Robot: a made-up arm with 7 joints. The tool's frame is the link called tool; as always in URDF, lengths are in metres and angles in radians. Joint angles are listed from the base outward. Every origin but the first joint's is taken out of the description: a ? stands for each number. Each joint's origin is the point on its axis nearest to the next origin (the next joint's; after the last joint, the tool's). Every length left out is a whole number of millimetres.
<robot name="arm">
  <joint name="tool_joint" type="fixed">
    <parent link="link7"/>
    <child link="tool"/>
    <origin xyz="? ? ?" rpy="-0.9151 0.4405 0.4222"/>
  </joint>
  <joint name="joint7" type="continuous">
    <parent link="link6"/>
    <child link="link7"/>
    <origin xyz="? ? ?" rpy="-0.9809 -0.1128 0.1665"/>
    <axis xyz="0 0 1"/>
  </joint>
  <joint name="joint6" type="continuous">
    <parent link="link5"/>
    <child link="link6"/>
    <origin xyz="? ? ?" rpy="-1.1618 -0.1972 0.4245"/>
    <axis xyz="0 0 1"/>
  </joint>
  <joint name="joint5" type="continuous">
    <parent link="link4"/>
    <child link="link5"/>
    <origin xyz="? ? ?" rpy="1.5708 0 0"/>
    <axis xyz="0 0 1"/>
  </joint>
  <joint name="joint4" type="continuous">
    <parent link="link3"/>
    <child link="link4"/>
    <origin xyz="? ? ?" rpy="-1.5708 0 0"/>
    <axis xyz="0 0 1"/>
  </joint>
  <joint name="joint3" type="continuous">
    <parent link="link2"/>
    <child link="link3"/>
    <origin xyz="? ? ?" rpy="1.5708 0 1.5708"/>
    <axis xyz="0 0 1"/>
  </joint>
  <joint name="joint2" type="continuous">
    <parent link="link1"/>
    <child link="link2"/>
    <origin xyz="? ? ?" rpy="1.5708 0 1.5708"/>
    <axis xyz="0 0 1"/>
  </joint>
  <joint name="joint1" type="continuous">
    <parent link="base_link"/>
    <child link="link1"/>
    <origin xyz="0.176 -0.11 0.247" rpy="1.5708 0 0"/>
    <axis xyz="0 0 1"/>
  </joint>
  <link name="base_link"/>
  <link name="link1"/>
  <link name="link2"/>
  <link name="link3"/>
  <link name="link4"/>
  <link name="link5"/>
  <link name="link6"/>
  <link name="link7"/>
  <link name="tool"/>
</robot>
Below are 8 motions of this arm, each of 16 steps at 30 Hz.
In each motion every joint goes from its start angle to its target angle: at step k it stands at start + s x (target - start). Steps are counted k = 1, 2, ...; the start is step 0. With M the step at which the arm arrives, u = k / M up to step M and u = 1 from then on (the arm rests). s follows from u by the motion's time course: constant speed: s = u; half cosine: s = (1 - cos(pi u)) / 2; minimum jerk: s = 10 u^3 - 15 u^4 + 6 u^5.
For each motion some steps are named. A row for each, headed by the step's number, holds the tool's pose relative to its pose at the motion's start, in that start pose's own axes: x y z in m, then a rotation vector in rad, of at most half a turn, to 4 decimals.
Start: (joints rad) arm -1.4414 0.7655 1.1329 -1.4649 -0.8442 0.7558 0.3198
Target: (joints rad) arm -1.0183 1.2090 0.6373 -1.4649 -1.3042 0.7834 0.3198
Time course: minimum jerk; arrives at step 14
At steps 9, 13, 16:
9: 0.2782 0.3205 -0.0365 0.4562 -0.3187 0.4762
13: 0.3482 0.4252 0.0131 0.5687 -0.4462 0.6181
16: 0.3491 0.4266 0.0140 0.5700 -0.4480 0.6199

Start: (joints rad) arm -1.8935 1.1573 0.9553 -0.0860 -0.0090 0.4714 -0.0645
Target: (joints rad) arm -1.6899 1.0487 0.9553 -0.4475 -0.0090 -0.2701 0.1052
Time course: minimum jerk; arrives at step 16
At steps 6, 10, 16:
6: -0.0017 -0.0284 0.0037 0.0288 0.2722 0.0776
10: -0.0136 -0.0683 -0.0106 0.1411 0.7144 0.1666
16: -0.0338 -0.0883 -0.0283 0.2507 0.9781 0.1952

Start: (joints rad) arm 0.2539 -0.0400 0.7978 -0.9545 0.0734 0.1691 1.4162
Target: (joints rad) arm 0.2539 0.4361 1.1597 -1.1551 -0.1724 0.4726 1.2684
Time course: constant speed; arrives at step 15
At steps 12, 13, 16:
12: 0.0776 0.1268 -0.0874 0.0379 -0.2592 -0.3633
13: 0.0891 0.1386 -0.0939 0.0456 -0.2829 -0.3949
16: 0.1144 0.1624 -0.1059 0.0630 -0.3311 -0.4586

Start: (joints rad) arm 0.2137 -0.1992 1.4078 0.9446 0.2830 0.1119 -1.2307
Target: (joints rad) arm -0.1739 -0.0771 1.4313 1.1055 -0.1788 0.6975 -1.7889
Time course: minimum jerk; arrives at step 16
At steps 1, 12, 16:
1: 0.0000 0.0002 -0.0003 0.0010 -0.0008 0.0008
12: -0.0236 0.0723 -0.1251 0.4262 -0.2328 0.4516
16: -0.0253 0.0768 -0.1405 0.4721 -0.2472 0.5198

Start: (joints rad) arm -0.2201 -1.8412 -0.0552 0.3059 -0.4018 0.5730 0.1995
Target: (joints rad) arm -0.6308 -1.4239 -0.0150 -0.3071 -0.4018 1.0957 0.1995
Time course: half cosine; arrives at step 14
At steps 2, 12, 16:
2: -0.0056 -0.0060 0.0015 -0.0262 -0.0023 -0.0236
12: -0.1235 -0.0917 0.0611 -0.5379 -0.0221 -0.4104
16: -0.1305 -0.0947 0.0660 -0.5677 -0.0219 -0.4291

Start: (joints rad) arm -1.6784 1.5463 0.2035 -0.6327 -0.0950 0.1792 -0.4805
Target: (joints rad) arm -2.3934 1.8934 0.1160 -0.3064 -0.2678 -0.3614 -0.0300
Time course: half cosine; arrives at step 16
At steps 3, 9, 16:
3: 0.0207 0.0084 0.0175 -0.0494 -0.0376 0.1082
9: 0.1247 0.1440 0.1294 -0.3532 -0.2318 0.7935
16: 0.1323 0.3379 0.1897 -0.5825 -0.3408 1.3556

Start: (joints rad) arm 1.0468 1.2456 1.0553 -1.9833 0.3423 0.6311 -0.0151
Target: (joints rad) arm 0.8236 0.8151 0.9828 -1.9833 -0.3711 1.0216 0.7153
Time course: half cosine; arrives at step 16
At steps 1, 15, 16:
1: 0.0026 -0.0006 -0.0014 -0.0049 -0.0079 0.0051
15: 0.2924 -0.0375 -0.0761 -0.4453 -0.7861 0.4817
16: 0.2950 -0.0376 -0.0762 -0.4492 -0.7935 0.4855

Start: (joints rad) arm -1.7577 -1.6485 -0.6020 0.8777 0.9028 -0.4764 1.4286
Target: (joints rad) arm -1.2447 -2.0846 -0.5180 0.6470 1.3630 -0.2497 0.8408
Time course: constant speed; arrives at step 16
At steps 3, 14, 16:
3: -0.0696 0.0474 0.0854 0.0558 0.2200 -0.0902
14: -0.0810 0.0716 0.4715 0.1024 1.0251 -0.2412
16: -0.0439 0.0540 0.5327 0.0744 1.1599 -0.2403

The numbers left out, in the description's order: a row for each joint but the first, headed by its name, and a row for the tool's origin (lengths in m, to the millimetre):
tool: -0.119 -0.238 0
joint7: 0.074 0.231 0
joint6: 0.191 0.327 0
joint5: -0.035 -0.026 0
joint4: 0.099 -0.098 0
joint3: 0.161 0.04 0
joint2: -0.072 0.016 0

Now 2 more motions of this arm.
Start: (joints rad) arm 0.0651 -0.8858 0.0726 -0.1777 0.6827 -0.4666 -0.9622
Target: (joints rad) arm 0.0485 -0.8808 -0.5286 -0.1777 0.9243 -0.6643 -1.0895
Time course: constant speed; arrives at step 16
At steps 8, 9, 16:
8: -0.0100 0.0505 0.0415 -0.1689 0.1089 0.0059
9: -0.0113 0.0574 0.0461 -0.1905 0.1219 0.0051
16: -0.0197 0.1091 0.0743 -0.3441 0.2082 -0.0102

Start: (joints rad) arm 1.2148 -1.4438 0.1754 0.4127 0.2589 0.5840 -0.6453
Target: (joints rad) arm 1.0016 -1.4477 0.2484 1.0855 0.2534 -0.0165 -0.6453
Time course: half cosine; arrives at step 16
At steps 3, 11, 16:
3: 0.0018 -0.0058 0.0038 0.0306 -0.0018 -0.0006
11: 0.0101 -0.0656 0.0347 0.2359 -0.0562 0.0764
16: 0.0104 -0.0874 0.0446 0.2763 -0.0863 0.1275

